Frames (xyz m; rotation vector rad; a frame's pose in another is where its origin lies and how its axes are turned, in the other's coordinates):
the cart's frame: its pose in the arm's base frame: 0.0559 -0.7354 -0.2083 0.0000 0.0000 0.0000
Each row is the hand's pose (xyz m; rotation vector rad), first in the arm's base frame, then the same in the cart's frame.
Working: the arm's base frame: its pose in the cart's frame: -0.0559 0.7354 0.2083 0.0000 0.0000 0.0000

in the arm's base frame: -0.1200 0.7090 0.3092 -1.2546 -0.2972 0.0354
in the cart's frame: -0.1759 1.4444 0.5175 -1.2546 -0.2972 0.0354
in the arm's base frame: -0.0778 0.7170 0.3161 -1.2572 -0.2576 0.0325
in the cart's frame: -0.1337 1.4524 0.5244 -1.2572 -0.2576 0.0325
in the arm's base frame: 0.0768 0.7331 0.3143 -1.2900 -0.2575 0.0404
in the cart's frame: 0.0209 1.4685 0.5226 -1.2900 -0.2575 0.0404
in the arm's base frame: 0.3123 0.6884 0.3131 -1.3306 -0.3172 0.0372
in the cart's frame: 0.2564 1.4238 0.5214 -1.3306 -0.3172 0.0372
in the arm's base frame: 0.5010 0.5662 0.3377 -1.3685 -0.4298 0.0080
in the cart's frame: 0.4451 1.3016 0.5460 -1.3685 -0.4298 0.0080
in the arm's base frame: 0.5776 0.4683 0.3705 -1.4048 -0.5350 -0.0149
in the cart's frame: 0.5217 1.2037 0.5788 -1.4048 -0.5350 -0.0149
